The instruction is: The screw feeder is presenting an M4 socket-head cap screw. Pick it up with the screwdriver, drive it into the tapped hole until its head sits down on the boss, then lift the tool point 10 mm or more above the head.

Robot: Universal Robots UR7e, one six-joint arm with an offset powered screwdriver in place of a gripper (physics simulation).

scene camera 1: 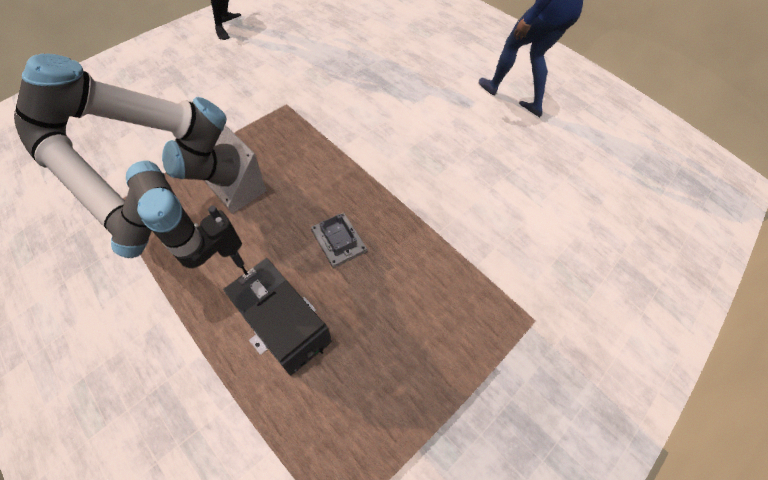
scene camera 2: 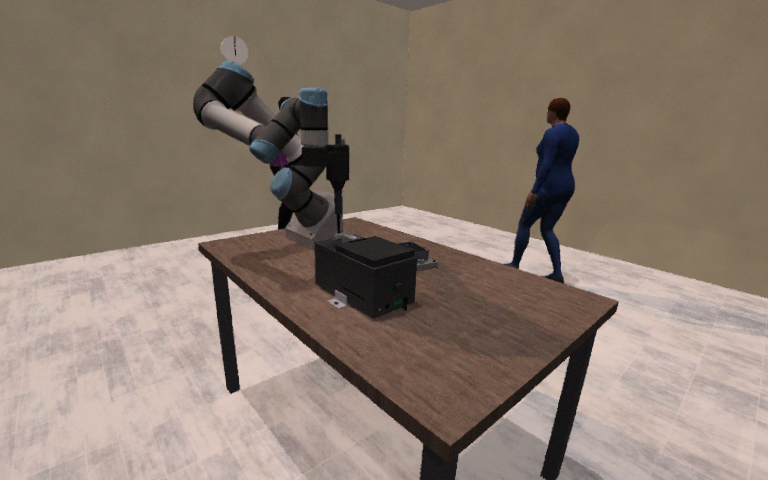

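Note:
The black screw feeder (scene camera 1: 288,322) (scene camera 2: 362,277) stands on the table, its silver outlet at the end nearest the robot base. My screwdriver, the gripper (scene camera 1: 245,272) (scene camera 2: 339,230), points straight down, with its tip at or just over that outlet. Whether the tip touches a screw cannot be told; the M4 screw is too small to make out. The fixture with the boss, a grey plate (scene camera 1: 335,260) (scene camera 2: 428,264) carrying a dark box-shaped part (scene camera 1: 338,235) (scene camera 2: 415,249), lies apart from the feeder. The tapped hole cannot be made out, and the feeder partly hides the fixture in the scene camera 2 view.
The arm's grey pedestal (scene camera 1: 243,181) (scene camera 2: 308,234) stands at the far end of the wooden table (scene camera 1: 396,316) (scene camera 2: 487,362). A metal bracket (scene camera 1: 258,344) (scene camera 2: 338,300) sticks out from the feeder's side. A person in blue (scene camera 1: 540,45) (scene camera 2: 555,164) stands on the floor beyond the table.

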